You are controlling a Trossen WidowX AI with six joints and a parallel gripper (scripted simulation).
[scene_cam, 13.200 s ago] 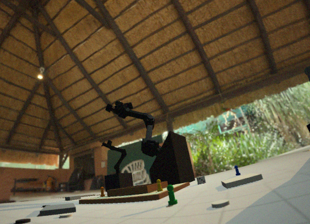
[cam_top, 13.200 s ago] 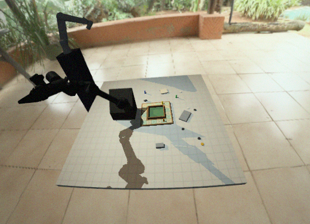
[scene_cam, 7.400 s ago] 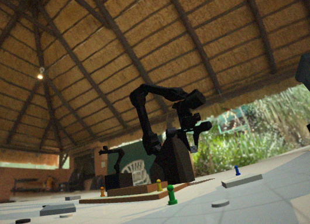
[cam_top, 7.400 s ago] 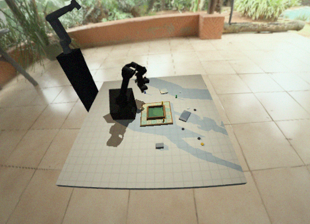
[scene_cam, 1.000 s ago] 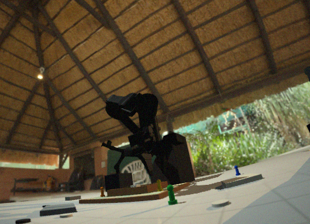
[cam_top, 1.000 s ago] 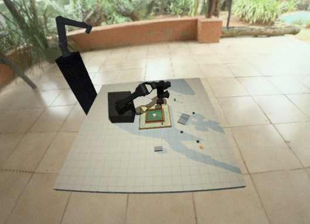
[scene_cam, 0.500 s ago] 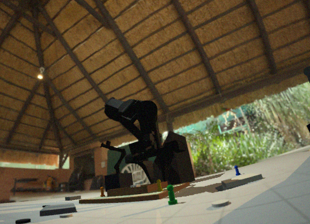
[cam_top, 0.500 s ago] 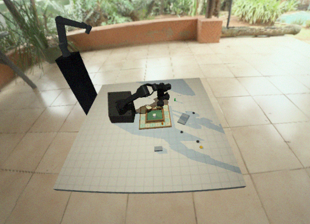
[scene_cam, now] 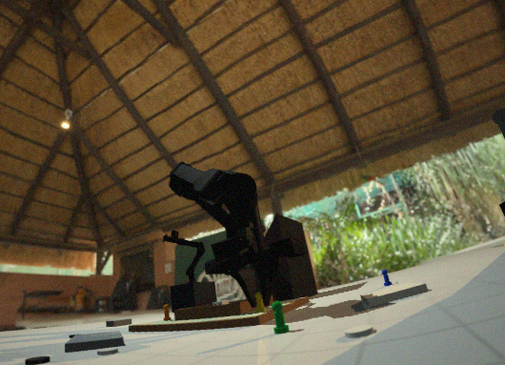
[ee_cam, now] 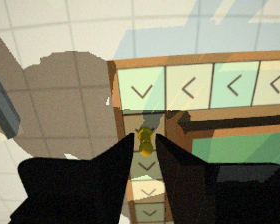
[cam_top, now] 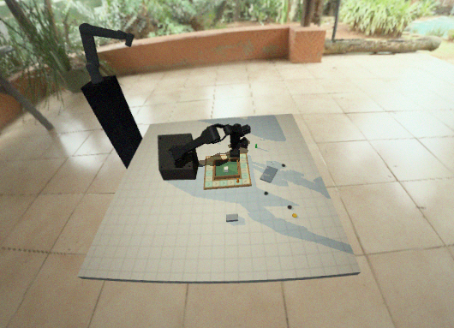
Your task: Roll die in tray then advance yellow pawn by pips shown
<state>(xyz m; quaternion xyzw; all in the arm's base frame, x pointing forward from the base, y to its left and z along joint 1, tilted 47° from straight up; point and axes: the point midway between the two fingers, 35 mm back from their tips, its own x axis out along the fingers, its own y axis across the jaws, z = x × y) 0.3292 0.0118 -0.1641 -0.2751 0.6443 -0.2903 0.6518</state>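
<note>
The green tray is 60 mm behind my gripper tip, 120 mm to the right of it and 10 mm below it. From my gripper tip the other things lie so: die (60 mm behind, 130 mm to the right, 10 mm above); yellow pawn (10 mm above); green pawn (140 mm ahead, 100 mm to the left, 10 mm below).
</note>
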